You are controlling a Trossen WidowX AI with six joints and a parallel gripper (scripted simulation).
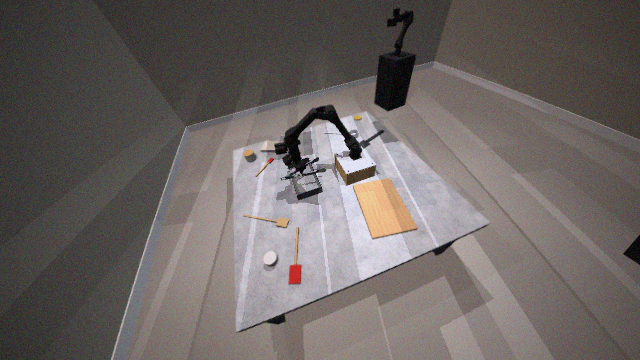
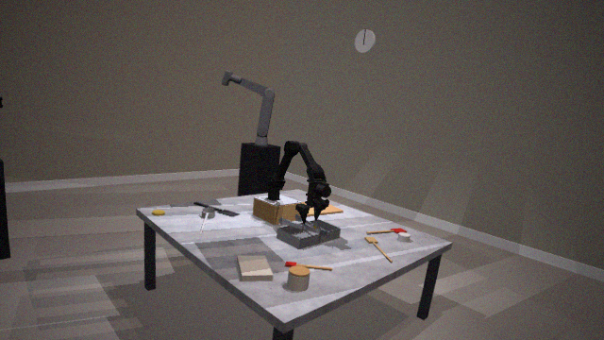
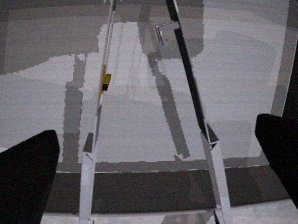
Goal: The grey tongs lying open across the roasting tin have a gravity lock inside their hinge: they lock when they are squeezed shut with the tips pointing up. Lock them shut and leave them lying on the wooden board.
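My gripper tip is now 30 mm above the hinge slider, 20 mm to the right of it and 20 mm short of it. Also, from my gripper tip: cork-lidded jar: 420 mm to the right, 280 mm ahead, 60 mm below; then book: 460 mm to the right, 80 mm below, 80 mm ahead; then roasting tin: 70 mm below, 20 mm to the left, 10 mm behind.
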